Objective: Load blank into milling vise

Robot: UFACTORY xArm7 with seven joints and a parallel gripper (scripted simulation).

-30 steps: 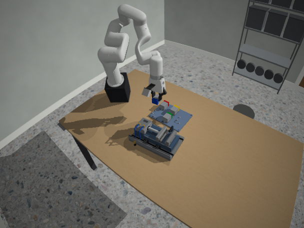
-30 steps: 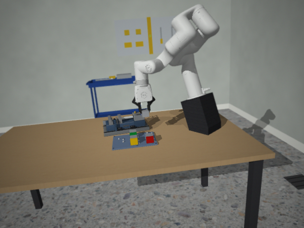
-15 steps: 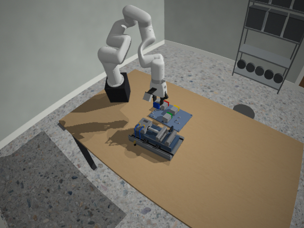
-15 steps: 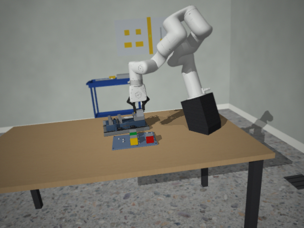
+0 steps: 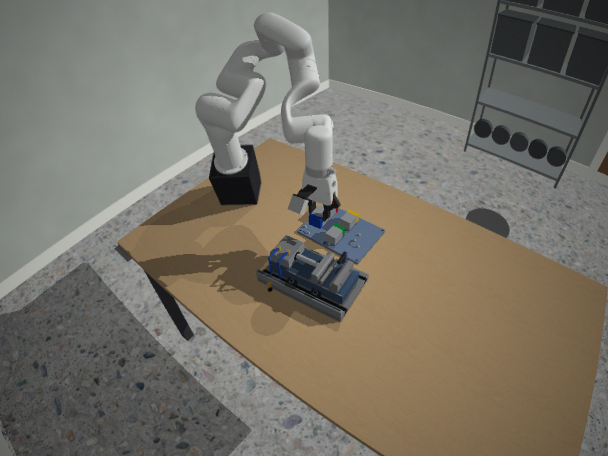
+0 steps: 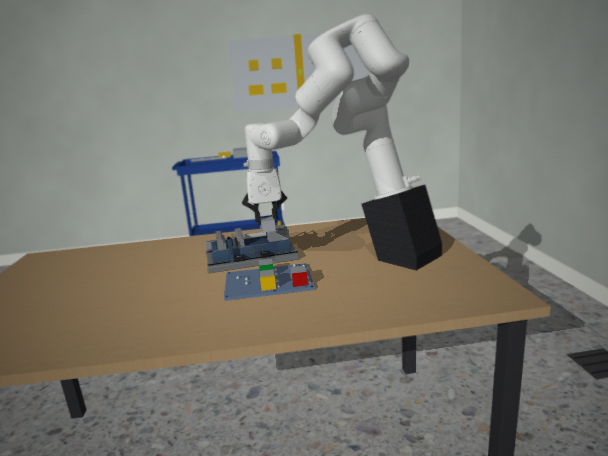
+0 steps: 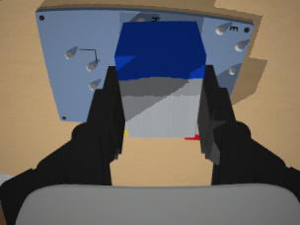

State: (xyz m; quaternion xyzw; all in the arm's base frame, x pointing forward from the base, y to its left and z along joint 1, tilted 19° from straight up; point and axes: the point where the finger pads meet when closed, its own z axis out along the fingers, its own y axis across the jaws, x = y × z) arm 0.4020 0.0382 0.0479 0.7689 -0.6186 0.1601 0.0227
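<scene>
Right now my hand is 11 cm short of the moving jaw, 10 cm to the left of it and 9 cm above it. From my hand the other things lie so: blue-ended blank: 2 cm below; then grey rod: 11 cm to the right, 9 cm below, 5 cm ahead; then green-ended blank: 14 cm below, 7 cm to the left, 1 cm ahead.
</scene>
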